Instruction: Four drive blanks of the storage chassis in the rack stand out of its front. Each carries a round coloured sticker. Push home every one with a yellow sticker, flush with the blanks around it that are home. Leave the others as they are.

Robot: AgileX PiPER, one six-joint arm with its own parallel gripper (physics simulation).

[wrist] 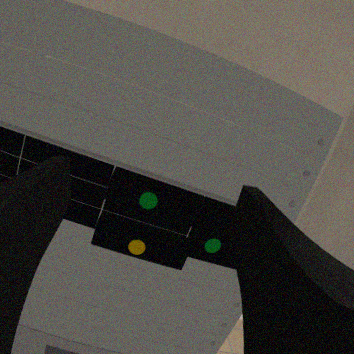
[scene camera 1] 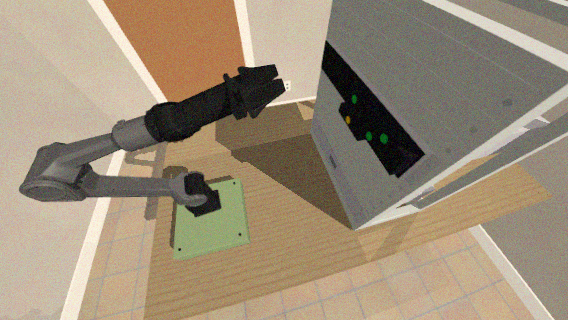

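The dark storage chassis (scene camera 1: 334, 64) (wrist: 37, 148) sits in the grey rack (scene camera 1: 400, 45) (wrist: 150, 100). A blank with a yellow sticker (scene camera 1: 348, 120) (wrist: 136, 247) stands out in its lower row, its edge overlapping the grey panel below. A blank with a green sticker (scene camera 1: 354, 99) (wrist: 148, 200) is directly above it. Another green-stickered blank (scene camera 1: 369, 136) (wrist: 213, 245) is to the right of the yellow one. A further green-stickered blank (scene camera 1: 384, 138) is hidden behind the right finger in the wrist view. My gripper (scene camera 1: 280, 77) (wrist: 153, 191) is open and empty, in front of the rack and apart from it.
The arm's base stands on a green plate (scene camera 1: 210, 237) on the wooden table (scene camera 1: 280, 260). The rack's grey lower panel (scene camera 1: 345, 170) (wrist: 130, 305) is below the chassis. An orange-brown door (scene camera 1: 185, 40) and a wall with an outlet (scene camera 1: 287, 85) are behind the arm.
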